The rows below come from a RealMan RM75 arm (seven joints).
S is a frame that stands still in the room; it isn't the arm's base.
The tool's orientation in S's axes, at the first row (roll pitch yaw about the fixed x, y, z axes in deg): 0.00 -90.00 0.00
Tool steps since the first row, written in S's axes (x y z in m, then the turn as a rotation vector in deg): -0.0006 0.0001 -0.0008 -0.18 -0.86 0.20; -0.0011 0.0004 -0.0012 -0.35 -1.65 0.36; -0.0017 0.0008 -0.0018 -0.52 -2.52 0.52; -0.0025 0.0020 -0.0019 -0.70 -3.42 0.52; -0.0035 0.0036 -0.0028 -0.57 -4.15 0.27; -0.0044 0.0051 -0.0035 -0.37 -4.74 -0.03; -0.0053 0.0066 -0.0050 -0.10 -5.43 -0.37; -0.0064 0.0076 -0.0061 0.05 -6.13 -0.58; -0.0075 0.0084 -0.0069 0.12 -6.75 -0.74; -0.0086 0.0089 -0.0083 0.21 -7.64 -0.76; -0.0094 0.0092 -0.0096 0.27 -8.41 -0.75; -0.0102 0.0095 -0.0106 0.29 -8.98 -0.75
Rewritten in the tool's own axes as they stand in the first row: -0.0008 0.0001 0.0006 0.20 -0.86 0.18; -0.0012 0.0004 0.0011 0.36 -1.65 0.35; -0.0018 0.0008 0.0017 0.52 -2.52 0.52; -0.0019 0.0020 0.0025 0.52 -3.42 0.70; -0.0028 0.0036 0.0035 0.27 -4.15 0.57; -0.0035 0.0051 0.0044 -0.03 -4.74 0.37; -0.0050 0.0066 0.0053 -0.37 -5.43 0.10; -0.0061 0.0076 0.0064 -0.58 -6.13 -0.05; -0.0069 0.0084 0.0075 -0.74 -6.75 -0.12; -0.0083 0.0089 0.0086 -0.76 -7.64 -0.21; -0.0096 0.0092 0.0094 -0.75 -8.41 -0.27; -0.0106 0.0095 0.0102 -0.75 -8.98 -0.29
